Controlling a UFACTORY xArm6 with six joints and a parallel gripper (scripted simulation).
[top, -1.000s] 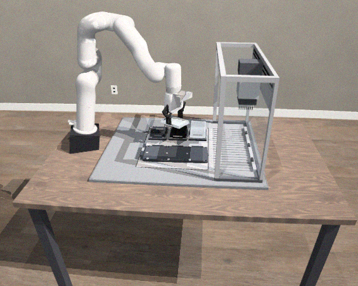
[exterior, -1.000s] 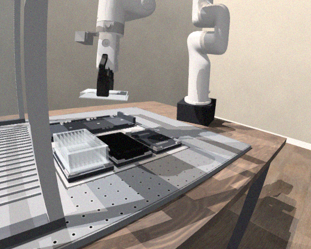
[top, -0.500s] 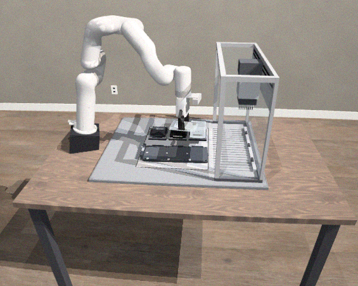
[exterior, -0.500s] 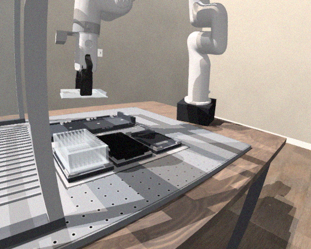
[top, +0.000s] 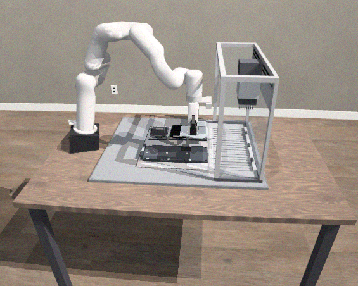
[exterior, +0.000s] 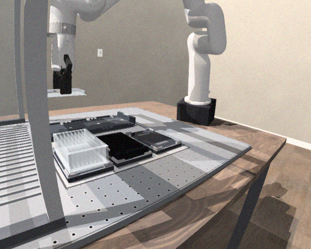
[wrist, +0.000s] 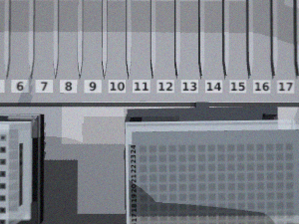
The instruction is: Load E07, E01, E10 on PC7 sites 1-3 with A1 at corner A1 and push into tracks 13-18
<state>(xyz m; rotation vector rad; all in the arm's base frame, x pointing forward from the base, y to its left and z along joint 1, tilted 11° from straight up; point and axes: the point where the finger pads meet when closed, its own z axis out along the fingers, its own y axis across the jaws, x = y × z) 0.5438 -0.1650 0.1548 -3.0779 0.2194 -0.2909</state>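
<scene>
Right now the dark carrier PC7 is 90 mm behind my hand, 10 mm to the right of it and 130 mm below it. The rest, counted from my hand: deep-well block E07 (50 mm ahead, 190 mm to the left, 110 mm below); corner mark (110 mm behind, 150 mm to the left, 130 mm below); 384-well plate E10 (10 mm below).
</scene>
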